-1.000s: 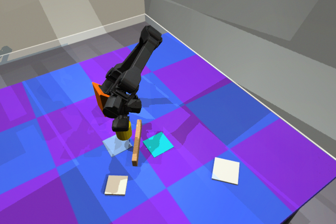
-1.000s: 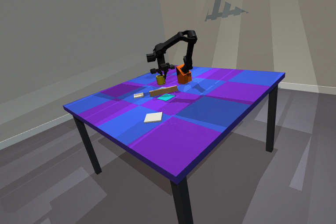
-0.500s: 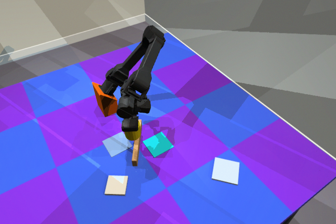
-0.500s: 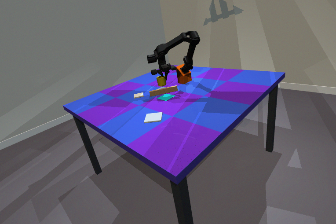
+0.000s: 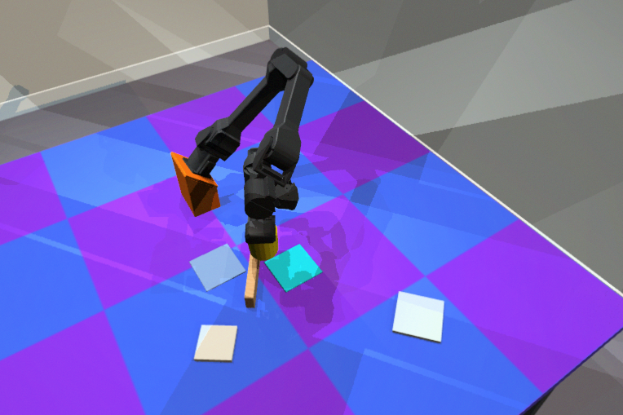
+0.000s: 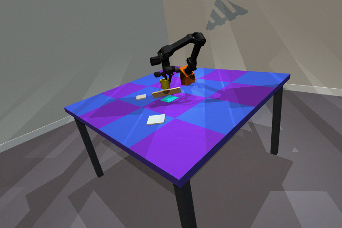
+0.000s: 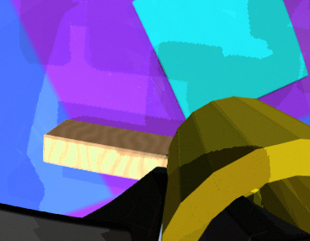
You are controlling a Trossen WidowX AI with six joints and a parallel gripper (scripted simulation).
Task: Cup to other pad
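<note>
Now: the cyan pad 10 cm below my gripper tip, 6 cm ahead of it and 4 cm to the left of it. The rest, counted from my gripper tip: yellow cup (2 cm to the right, 2 cm ahead); wooden bar (8 cm below, 4 cm to the right, 1 cm ahead); pale blue pad (11 cm to the right, 10 cm below, 4 cm behind).
</note>
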